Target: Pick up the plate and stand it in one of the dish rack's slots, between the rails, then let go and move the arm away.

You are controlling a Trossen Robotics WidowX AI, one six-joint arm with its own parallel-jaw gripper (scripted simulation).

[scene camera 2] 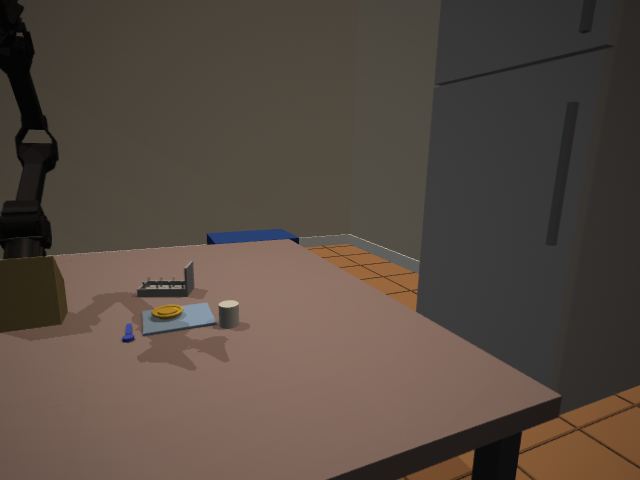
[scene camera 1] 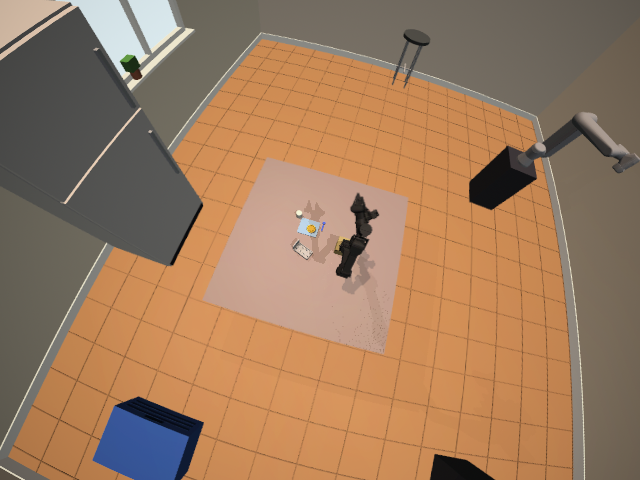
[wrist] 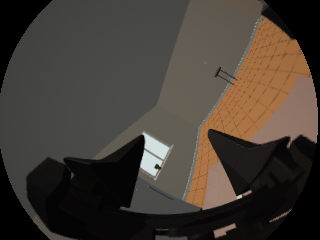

Note:
My gripper (wrist: pixel 177 135) is open and holds nothing. I also see a grey dish rack (scene camera 2: pixel 148 288) and a light blue mat (scene camera 2: pixel 196 315).

